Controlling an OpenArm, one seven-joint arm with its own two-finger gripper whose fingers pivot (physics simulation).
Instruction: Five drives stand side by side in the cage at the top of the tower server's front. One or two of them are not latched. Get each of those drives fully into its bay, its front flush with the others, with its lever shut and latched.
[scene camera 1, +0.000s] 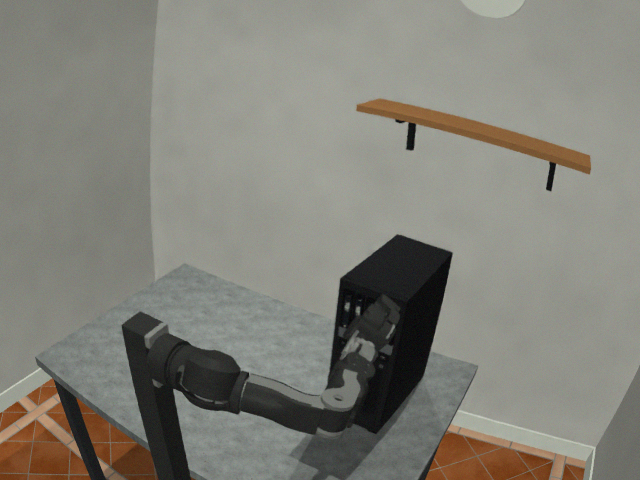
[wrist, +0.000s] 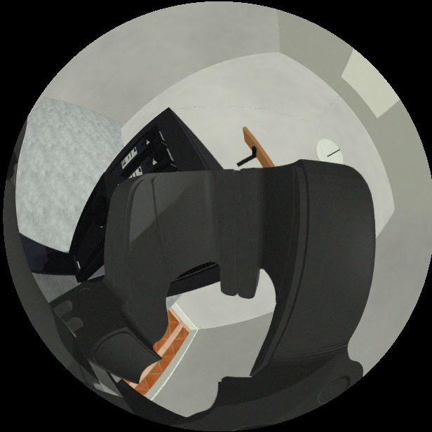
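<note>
The black tower server (scene camera 1: 426, 320) (wrist: 187, 145) stands on the table, its front towards the arm. Two drives at the left of its top cage show: the leftmost (scene camera 1: 347, 308) (wrist: 130, 157) and the one beside it (scene camera 1: 358, 306) (wrist: 135, 172). They sit upright inside the cage, side by side; whether their levers are latched is too small to tell. My gripper (scene camera 1: 386, 308) (wrist: 244, 235) is shut and empty, its fingers pressed together, right in front of the right part of the cage. The hand hides the other drives and their levers, and any contact with them.
The grey table (scene camera 1: 258, 330) (wrist: 65, 175) carries the server near its right end. A wooden shelf (scene camera 1: 475, 129) (wrist: 256, 145) on black brackets is on the wall above and behind the server. The arm's post (scene camera 1: 155, 413) stands at the table's front edge.
</note>
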